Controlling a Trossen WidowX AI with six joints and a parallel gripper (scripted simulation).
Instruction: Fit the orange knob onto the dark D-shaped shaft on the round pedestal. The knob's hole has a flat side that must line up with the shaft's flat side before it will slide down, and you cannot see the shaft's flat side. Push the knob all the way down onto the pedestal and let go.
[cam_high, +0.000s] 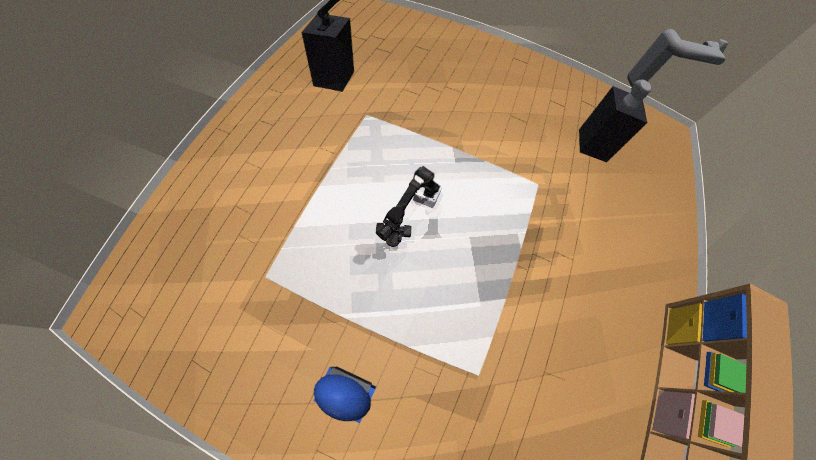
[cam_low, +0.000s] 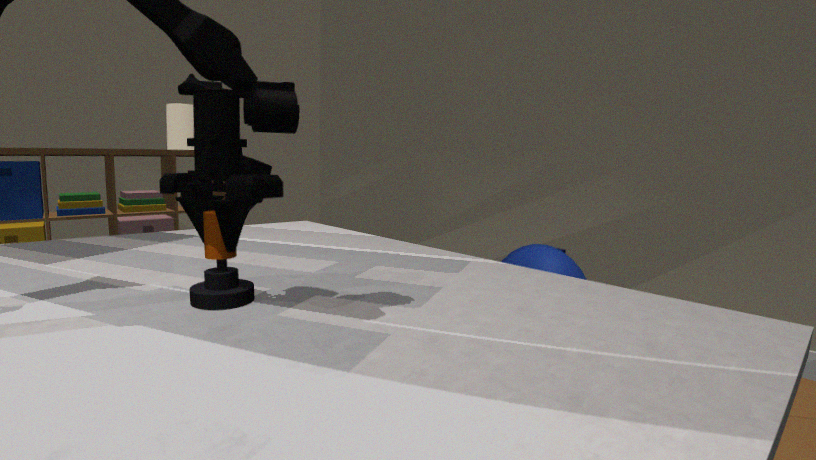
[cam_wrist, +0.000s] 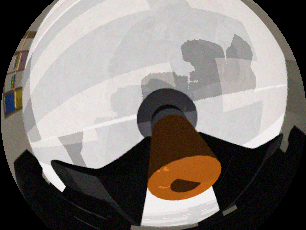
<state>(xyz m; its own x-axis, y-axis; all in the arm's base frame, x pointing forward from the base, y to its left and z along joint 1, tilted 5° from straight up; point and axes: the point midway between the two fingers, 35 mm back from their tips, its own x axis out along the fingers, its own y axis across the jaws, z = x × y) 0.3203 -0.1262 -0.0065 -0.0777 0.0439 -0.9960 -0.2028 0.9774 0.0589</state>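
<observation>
Now: the orange knob 2 cm above my gripper tip. From my gripper tip the other things lie so: dark pedestal 4 cm below.
</observation>
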